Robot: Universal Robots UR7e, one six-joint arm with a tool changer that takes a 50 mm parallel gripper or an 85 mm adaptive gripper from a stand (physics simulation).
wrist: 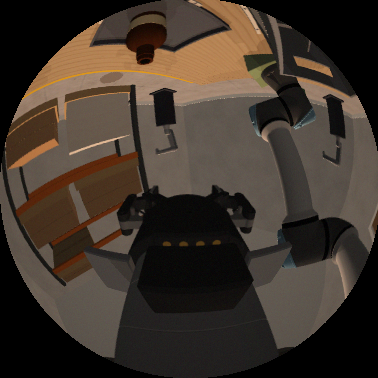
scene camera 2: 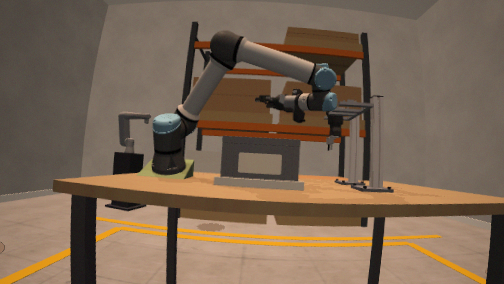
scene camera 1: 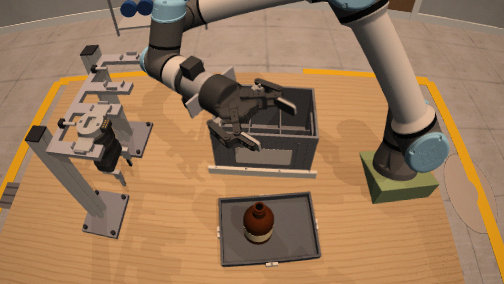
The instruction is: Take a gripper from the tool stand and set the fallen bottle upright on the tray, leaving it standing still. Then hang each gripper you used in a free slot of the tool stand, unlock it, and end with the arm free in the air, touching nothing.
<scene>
I see a brown bottle [scene camera 1: 258,220] and a pale strip [scene camera 1: 264,172].
</scene>
